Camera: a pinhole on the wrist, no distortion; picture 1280 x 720 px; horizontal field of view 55.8 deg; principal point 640.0 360.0 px. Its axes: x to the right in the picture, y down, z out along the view. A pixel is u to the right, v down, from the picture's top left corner.
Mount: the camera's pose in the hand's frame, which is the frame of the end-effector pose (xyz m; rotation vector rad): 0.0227 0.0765 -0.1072 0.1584 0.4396 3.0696
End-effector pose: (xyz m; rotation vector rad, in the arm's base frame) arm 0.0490 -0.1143 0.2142 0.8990 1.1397 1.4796
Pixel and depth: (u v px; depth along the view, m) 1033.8 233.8 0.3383
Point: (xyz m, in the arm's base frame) 0.2055 -0.1270 0.4765
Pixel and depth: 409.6 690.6 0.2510
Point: 0.1469 0.0061 0.3272
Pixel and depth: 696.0 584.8 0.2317
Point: 0.1341 -0.0572 0.3444
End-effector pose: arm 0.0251 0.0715 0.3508 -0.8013 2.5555 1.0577
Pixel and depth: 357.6 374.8 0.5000
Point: -0.2387 0.3725 0.1313
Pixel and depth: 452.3 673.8 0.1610
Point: -0.0715 0.1330 0.3296
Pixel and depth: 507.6 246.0 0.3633
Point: -0.1719 0.3145 0.2671
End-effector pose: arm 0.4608 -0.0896 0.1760 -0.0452 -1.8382 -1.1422
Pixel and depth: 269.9 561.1 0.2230
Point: 0.3684 -0.0014 0.3118
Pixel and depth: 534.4 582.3 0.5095
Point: 0.1773 0.2203 0.2973
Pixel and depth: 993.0 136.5 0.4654
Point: 0.4085 0.3357 0.2923
